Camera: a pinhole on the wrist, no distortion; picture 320 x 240 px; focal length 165.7 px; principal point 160.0 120.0 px. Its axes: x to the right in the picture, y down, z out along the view. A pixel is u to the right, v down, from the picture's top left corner.
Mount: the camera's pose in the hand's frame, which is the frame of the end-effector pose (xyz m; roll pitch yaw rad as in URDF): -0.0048 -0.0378 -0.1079 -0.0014 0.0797 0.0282
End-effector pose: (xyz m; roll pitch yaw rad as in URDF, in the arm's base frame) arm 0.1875 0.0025 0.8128 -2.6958 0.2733 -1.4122
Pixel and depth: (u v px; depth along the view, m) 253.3 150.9 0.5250
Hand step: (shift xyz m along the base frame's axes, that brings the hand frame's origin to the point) 0.1378 -0.1936 -0.4583
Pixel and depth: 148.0 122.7 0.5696
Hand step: 0.2044 0.1445 -0.3907
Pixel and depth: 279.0 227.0 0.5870
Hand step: -0.0826 -0.3021 -0.6542
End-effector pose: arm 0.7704 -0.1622 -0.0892 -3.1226 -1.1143 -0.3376
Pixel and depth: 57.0 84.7 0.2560
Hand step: 0.1079 0.0669 -0.1967
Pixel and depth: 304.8 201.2 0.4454
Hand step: 0.3707 -0.3284 0.2341
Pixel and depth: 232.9 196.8 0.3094
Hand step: 0.1898 -0.1799 0.0515
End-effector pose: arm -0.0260 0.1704 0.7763 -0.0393 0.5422 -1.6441
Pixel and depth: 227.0 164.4 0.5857
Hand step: 0.1111 -0.4765 0.2457
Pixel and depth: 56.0 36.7 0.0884
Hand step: -0.0801 0.0566 0.0164
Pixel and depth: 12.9 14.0 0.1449
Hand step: -0.1258 0.0843 0.1060
